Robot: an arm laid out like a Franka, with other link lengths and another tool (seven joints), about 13 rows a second.
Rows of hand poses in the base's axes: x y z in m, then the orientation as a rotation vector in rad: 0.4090 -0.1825 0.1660 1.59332 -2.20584 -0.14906; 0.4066 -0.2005 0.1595 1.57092 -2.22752 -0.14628; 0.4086 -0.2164 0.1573 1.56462 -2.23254 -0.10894; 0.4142 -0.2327 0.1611 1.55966 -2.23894 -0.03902; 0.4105 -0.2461 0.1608 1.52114 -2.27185 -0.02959; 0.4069 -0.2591 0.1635 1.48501 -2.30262 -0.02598; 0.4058 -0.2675 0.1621 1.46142 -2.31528 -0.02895; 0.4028 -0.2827 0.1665 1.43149 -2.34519 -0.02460; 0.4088 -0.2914 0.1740 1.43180 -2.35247 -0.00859; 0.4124 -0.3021 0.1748 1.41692 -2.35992 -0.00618; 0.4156 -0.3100 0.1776 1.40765 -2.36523 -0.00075; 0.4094 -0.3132 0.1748 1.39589 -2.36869 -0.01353
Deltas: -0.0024 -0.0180 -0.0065 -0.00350 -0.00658 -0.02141; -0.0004 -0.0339 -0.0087 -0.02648 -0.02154 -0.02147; 0.0052 -0.0502 -0.0049 -0.06694 -0.05135 -0.01657; 0.0015 -0.0636 -0.0052 -0.07652 -0.06224 -0.05076; -0.0021 -0.0766 -0.0025 -0.08208 -0.07085 -0.08351; -0.0032 -0.0850 -0.0039 -0.08543 -0.06927 -0.10248; -0.0062 -0.1002 0.0005 -0.08847 -0.08082 -0.13124; -0.0002 -0.1089 0.0080 -0.09446 -0.09269 -0.13177; 0.0034 -0.1196 0.0088 -0.09902 -0.09333 -0.14288; 0.0066 -0.1275 0.0116 -0.10378 -0.09585 -0.14951; 0.0004 -0.1307 0.0088 -0.10001 -0.08869 -0.15945
